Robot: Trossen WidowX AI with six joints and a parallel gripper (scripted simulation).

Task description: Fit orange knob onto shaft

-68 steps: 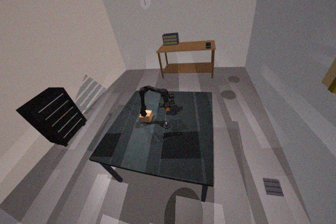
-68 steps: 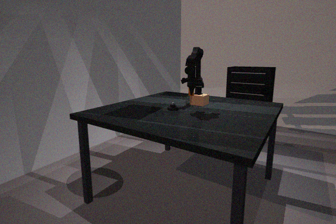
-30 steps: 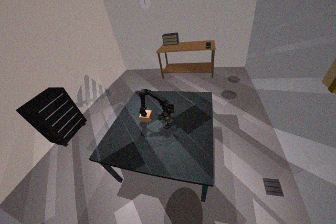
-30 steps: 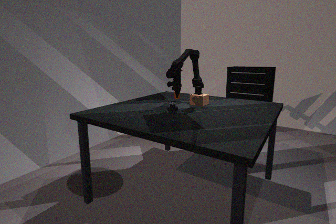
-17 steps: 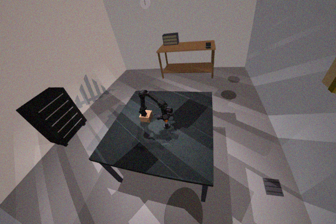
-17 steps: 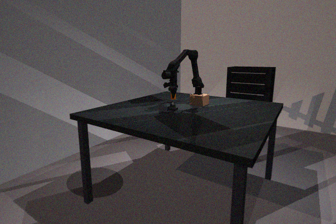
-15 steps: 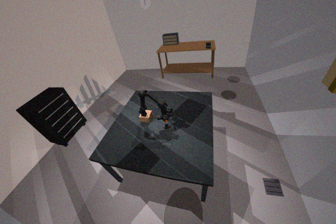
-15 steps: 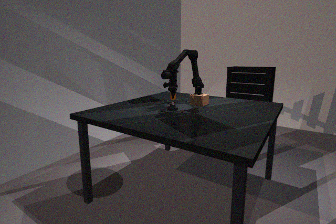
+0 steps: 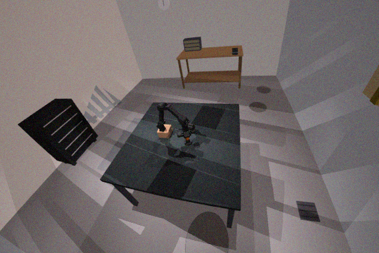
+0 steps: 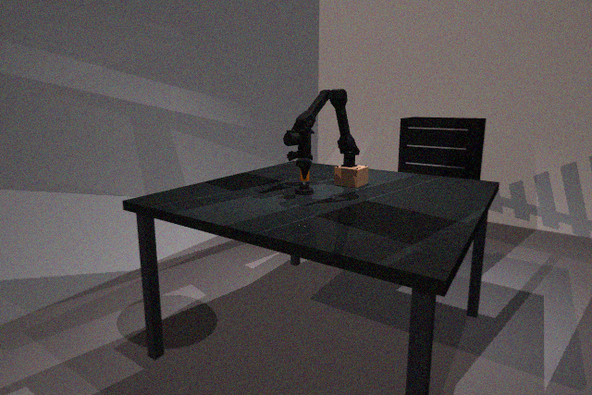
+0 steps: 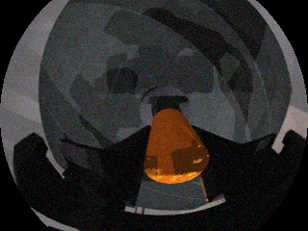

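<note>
Now: gripper tip 30 mm below the orange knob. The rest, counted from my gripper tip: round pedestal: 40 mm below.
</note>
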